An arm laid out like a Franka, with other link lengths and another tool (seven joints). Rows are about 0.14 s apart.
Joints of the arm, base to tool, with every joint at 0 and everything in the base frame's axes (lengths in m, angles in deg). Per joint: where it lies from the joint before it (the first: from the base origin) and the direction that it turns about. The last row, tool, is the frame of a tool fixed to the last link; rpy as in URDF.
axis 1: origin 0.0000 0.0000 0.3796 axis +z
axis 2: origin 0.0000 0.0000 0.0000 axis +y
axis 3: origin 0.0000 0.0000 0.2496 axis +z
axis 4: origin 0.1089 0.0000 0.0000 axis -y
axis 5: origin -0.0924 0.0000 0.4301 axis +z
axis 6: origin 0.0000 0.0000 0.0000 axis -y
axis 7: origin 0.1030 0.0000 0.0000 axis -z
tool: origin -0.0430 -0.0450 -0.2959 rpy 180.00 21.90 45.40
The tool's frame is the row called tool.
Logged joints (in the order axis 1, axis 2, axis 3, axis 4, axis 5, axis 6, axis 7), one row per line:
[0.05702 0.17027 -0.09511 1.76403 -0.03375 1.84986 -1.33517]
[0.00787 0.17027 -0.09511 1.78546 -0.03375 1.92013 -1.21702]
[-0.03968 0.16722 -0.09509 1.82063 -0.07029 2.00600 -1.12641]
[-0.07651 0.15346 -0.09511 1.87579 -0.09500 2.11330 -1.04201]
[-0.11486 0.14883 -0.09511 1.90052 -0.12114 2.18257 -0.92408]
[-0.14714 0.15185 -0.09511 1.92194 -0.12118 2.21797 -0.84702]
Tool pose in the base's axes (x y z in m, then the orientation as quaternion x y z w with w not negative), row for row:
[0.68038 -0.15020 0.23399 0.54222 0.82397 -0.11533 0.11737]
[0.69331 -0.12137 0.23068 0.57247 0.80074 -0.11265 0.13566]
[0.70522 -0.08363 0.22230 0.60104 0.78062 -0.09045 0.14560]
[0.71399 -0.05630 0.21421 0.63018 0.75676 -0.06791 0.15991]
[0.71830 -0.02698 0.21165 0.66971 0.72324 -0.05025 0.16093]
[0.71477 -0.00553 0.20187 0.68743 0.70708 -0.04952 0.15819]
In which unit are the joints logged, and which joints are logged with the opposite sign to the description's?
The joints are logged in radians. Opposite sign: axis 1, axis 4, axis 5.
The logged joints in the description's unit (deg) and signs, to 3 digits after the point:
[-3.267 9.756 -5.449 -101.071 1.934 105.989 -76.500]
[-0.451 9.756 -5.449 -102.299 1.934 110.015 -69.730]
[2.273 9.581 -5.448 -104.314 4.027 114.935 -64.539]
[4.384 8.793 -5.449 -107.475 5.443 121.083 -59.703]
[6.581 8.527 -5.449 -108.892 6.941 125.052 -52.946]
[8.431 8.700 -5.449 -110.119 6.943 127.080 -48.531]

